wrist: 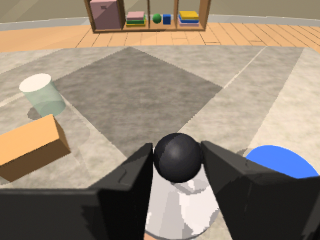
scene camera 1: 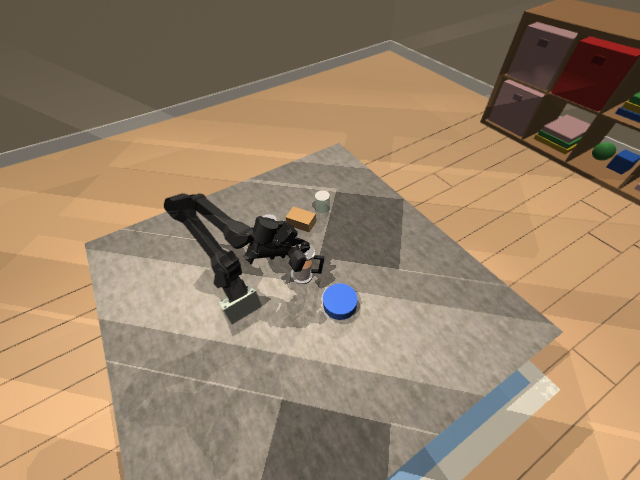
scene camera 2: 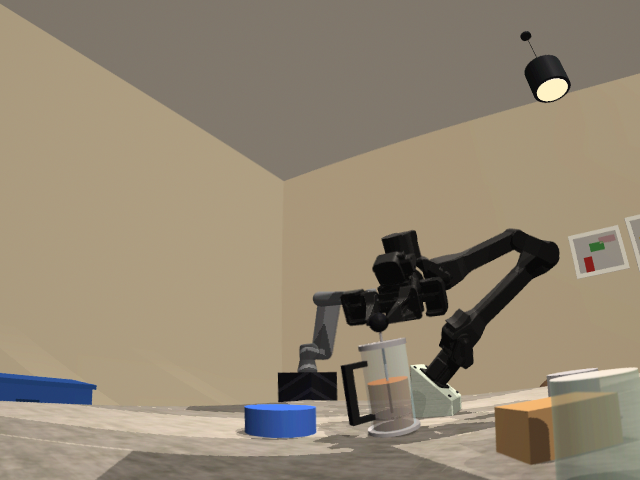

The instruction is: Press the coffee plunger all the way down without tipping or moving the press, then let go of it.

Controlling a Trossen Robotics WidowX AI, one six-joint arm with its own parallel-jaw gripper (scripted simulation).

Observation:
I see my gripper [scene camera 2: 377, 322], a glass coffee press [scene camera 2: 386, 372], an orange block [scene camera 2: 524, 431], a blue disc [scene camera 2: 277, 420] and a pale green cup [wrist: 40, 90].
The blue disc is seen too in the wrist view [wrist: 286, 161] and in scene camera 1 [scene camera 1: 339, 300]. My gripper shows as well in the wrist view [wrist: 176, 148] and in scene camera 1 [scene camera 1: 307, 244].

